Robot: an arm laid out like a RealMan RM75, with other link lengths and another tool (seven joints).
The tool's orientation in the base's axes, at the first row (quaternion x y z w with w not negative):
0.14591, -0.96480, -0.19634, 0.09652
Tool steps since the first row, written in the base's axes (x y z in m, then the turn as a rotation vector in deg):
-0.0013, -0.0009, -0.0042, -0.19, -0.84, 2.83
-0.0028, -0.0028, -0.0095, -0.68, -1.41, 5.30
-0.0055, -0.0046, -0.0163, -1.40, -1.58, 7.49
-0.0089, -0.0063, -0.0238, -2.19, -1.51, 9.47
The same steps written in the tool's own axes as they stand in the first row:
0.0010, -0.0022, 0.0038, 0.81, 0.46, -2.81
0.0023, -0.0056, 0.0083, 1.77, 1.08, -5.12
0.0045, -0.0093, 0.0145, 2.78, 2.00, -6.99
0.0073, -0.0131, 0.0215, 3.76, 3.06, -8.56

